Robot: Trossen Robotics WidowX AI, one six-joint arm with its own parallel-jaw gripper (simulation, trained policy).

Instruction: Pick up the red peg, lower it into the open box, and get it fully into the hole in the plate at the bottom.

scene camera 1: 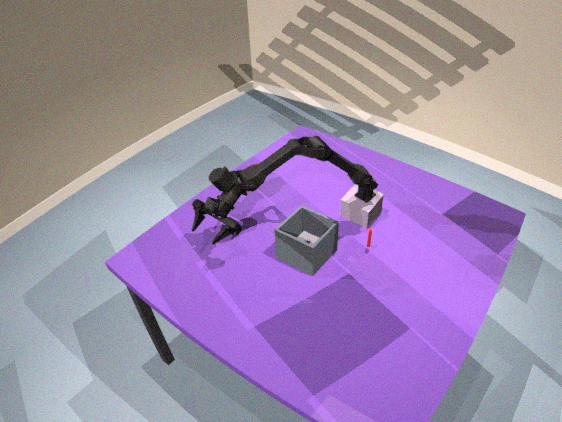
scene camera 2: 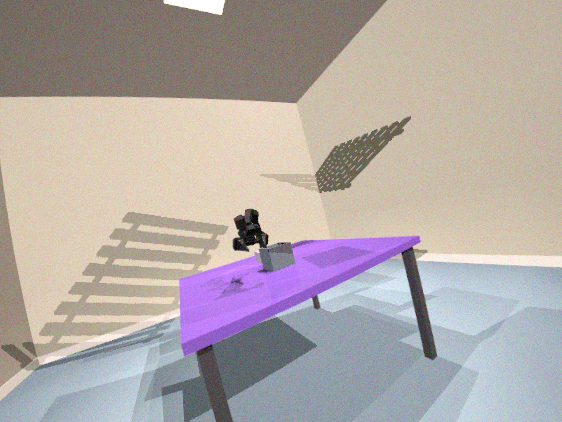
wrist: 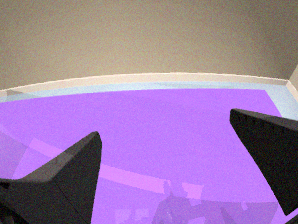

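In the wrist view I can see my gripper. The pictures show me a grey box as well as my gripper.
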